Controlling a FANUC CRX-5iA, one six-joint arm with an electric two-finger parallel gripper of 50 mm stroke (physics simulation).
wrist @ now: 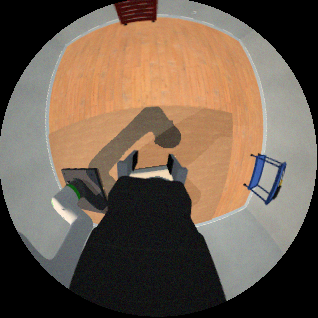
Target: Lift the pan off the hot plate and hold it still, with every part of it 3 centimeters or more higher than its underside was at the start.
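Where they show: gripper, fingertip midpoint: [152, 157]; arm's base at its link origin: [78, 187].
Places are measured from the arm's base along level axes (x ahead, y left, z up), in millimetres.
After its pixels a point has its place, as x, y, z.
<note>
My gripper [152, 157] @(569, 218, 277) is open and empty, with its two dark-padded fingers wide apart. The hot plate [165, 173] @(602, 64, 36), a cream block with a grey side, shows partly between and behind the fingers, just above the black gripper body. The rest of it is hidden by that body. A thin curved edge at the top of the gripper body may be the pan's rim; the pan is otherwise hidden, and its handle does not show. How high the fingers are over the hot plate is hard to tell.
The brown table [215, 150] @(905, 118, -26) carries the arm's shadow. The robot's dark base plate [73, 174] @(10, 97, 0) and white-grey arm [79, 225] @(147, -85, 245) are at the lower left. A blue cart [257, 173] stands on the floor at the right. A dark red slatted object [137, 11] is at the top edge.
</note>
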